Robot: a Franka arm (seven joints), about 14 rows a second.
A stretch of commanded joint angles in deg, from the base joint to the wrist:
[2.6, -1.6, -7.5, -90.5, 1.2, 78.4, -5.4]
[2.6, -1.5, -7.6, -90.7, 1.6, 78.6, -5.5]
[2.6, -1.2, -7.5, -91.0, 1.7, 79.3, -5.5]
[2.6, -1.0, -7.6, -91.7, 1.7, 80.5, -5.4]
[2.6, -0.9, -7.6, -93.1, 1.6, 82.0, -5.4]
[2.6, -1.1, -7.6, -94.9, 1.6, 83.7, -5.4]
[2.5, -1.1, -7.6, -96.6, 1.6, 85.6, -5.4]
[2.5, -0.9, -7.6, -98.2, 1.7, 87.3, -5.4]
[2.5, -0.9, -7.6, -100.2, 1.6, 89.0, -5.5]
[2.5, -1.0, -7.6, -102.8, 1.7, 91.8, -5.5]
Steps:
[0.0, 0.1, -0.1, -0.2, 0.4, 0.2, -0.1]
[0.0, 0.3, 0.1, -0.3, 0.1, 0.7, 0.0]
[0.0, 0.2, -0.1, -0.7, 0.0, 1.2, 0.1]
[0.0, 0.1, 0.0, -1.4, -0.1, 1.5, 0.0]
[0.0, -0.2, 0.0, -1.8, 0.0, 1.7, 0.0]
[-0.1, 0.0, 0.0, -1.7, 0.0, 1.9, 0.0]
[0.0, 0.2, 0.0, -1.6, 0.1, 1.7, 0.0]
[0.0, 0.0, 0.0, -2.0, -0.1, 1.7, -0.1]
[0.0, -0.1, 0.0, -2.6, 0.1, 2.8, 0.0]

